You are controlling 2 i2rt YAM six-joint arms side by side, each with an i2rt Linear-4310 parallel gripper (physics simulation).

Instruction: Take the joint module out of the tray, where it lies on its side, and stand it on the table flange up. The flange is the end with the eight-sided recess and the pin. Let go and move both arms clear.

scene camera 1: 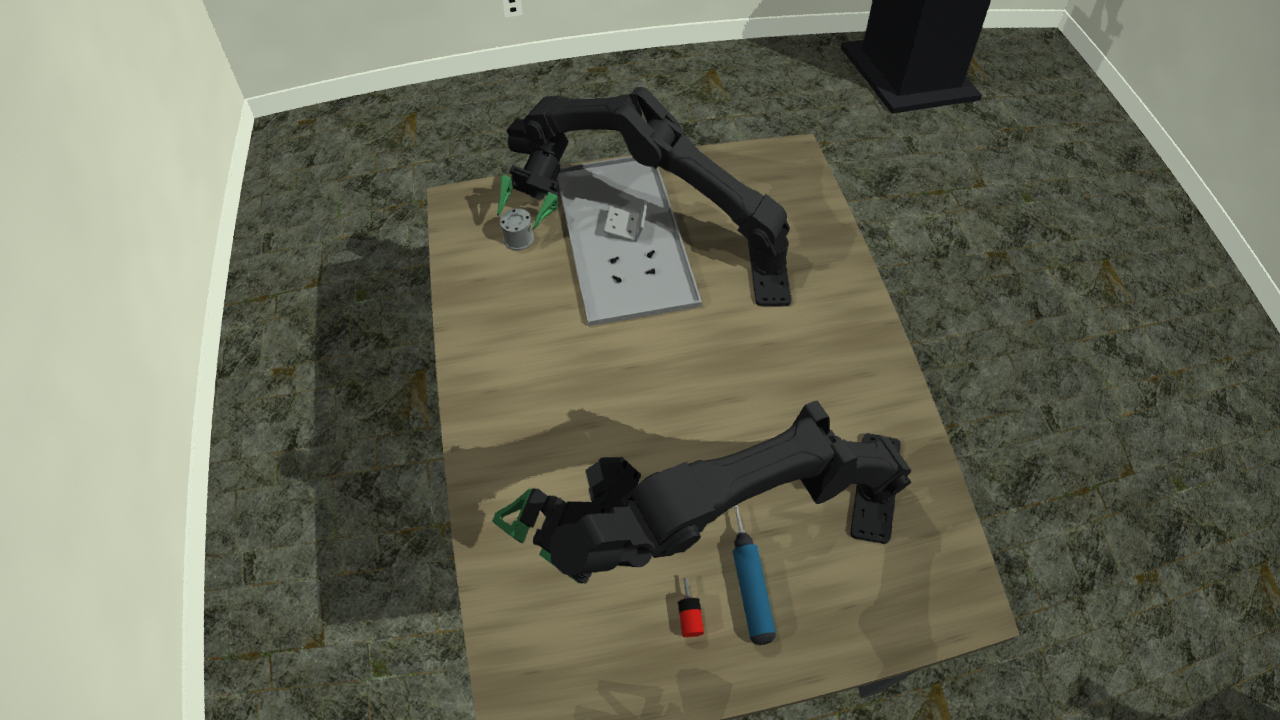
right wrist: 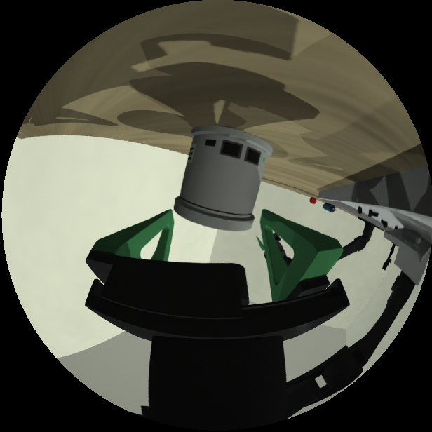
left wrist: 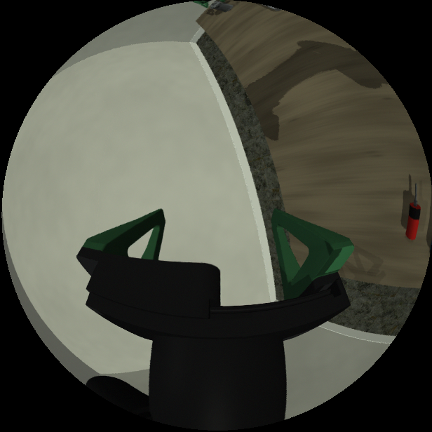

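Where they show: left gripper, fingertip midpoint: (scene camera 1: 518,534); right gripper, fingertip midpoint: (scene camera 1: 515,221); left arm's base at its link origin: (scene camera 1: 875,488); right arm's base at its link origin: (scene camera 1: 768,266).
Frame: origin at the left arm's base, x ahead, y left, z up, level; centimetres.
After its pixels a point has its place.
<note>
The grey joint module (scene camera 1: 517,234) @(x 76.0, y -36.4, z 4.7 cm) (right wrist: 220,177) is outside the tray (scene camera 1: 626,302) @(x 51.5, y -27.9, z 0.4 cm), left of it in scene camera 1. It looks upright on the table, its dark-faced end down. Its upper face shows a ring and small dark holes; the recess and pin are too small to make out. My right gripper (scene camera 1: 518,220) @(x 77.0, y -38.3, z 6.2 cm) (right wrist: 216,215) is open, with a fingertip on either side of the module's upper end and gaps beside it in the right wrist view. My left gripper (scene camera 1: 518,535) @(x 51.3, y 30.1, z 26.8 cm) (left wrist: 217,214) is open and empty, far from the module, over the table's left edge in scene camera 1.
A light bracket (scene camera 1: 624,222) @(x 56.6, y -46.4, z 2.0 cm) and several black screws (scene camera 1: 614,259) @(x 56.2, y -36.9, z 1.4 cm) lie in the tray. A blue screwdriver (scene camera 1: 753,591) @(x 18.2, y 23.7, z 4.1 cm) (right wrist: 329,207) and a short red one (scene camera 1: 690,619) @(x 26.9, y 30.1, z 3.4 cm) (left wrist: 412,227) (right wrist: 313,200) lie near the left arm. The right arm arches over the tray's upper end.
</note>
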